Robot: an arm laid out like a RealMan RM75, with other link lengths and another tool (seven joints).
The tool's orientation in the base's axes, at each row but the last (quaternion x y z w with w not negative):
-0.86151 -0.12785 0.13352 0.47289
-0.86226 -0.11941 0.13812 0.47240
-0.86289 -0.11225 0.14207 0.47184
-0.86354 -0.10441 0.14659 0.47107
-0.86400 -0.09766 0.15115 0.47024
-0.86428 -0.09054 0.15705 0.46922
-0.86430 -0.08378 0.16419 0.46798
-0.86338 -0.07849 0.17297 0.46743
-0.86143 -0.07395 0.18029 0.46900
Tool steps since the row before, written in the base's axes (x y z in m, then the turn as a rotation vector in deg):
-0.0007 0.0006 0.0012 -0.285 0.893 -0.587
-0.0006 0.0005 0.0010 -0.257 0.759 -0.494
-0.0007 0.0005 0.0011 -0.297 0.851 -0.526
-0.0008 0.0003 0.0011 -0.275 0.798 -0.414
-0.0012 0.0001 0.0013 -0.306 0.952 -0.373
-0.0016 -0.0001 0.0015 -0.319 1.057 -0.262
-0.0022 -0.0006 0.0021 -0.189 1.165 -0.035
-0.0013 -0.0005 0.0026 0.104 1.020 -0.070
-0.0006 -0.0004 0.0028 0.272 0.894 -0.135
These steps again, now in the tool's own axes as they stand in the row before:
-0.0006 -0.0014 0.0001 0.108 0.007 1.101
-0.0005 -0.0012 0.0001 0.077 0.001 0.938
-0.0006 -0.0012 0.0001 0.075 -0.023 1.041
-0.0008 -0.0011 0.0000 0.061 -0.089 0.934
-0.0013 -0.0012 -0.0002 0.073 -0.207 1.044
-0.0018 -0.0012 -0.0003 0.072 -0.357 1.075
-0.0027 -0.0014 -0.0007 0.179 -0.607 0.997
-0.0019 -0.0019 -0.0012 0.415 -0.506 0.792
-0.0013 -0.0021 -0.0015 0.549 -0.390 0.662

